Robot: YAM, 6 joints.
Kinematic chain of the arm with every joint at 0, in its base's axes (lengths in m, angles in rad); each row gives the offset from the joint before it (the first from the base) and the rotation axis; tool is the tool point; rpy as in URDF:
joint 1: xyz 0 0 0.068 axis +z
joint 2: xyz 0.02 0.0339 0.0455 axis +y
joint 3: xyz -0.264 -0.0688 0 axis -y
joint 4: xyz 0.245 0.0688 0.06 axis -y
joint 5: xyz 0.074 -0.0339 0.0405 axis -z
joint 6: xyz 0.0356 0 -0.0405 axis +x
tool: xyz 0 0 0 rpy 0 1.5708 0
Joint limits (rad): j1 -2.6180..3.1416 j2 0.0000..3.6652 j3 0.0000..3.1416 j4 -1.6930..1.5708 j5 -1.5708..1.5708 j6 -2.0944..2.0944
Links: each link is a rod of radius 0.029 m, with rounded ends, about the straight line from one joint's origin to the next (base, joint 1, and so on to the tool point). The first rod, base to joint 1, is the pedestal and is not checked.
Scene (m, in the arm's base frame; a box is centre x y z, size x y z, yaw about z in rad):
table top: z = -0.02
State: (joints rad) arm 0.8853 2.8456 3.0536 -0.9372 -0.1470 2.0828
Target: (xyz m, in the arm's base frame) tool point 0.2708 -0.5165 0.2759
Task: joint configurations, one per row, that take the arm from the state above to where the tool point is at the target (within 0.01 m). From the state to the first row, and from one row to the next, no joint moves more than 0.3 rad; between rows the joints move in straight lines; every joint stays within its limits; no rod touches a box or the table.
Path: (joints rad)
1: 0.6032 2.8402 3.0603 -0.9158 -0.1296 2.0828
2: 0.3211 2.8349 3.0670 -0.8945 -0.1123 2.0828
3: 0.0390 2.8295 3.0737 -0.8731 -0.0949 2.0828
4: -0.2431 2.8242 3.0804 -0.8517 -0.0775 2.0828
5: -0.5252 2.8188 3.0871 -0.8304 -0.0602 2.0828
6: -0.8073 2.8135 3.0938 -0.8090 -0.0428 2.0828
7: -1.0895 2.8081 3.1005 -0.7877 -0.0254 2.0828

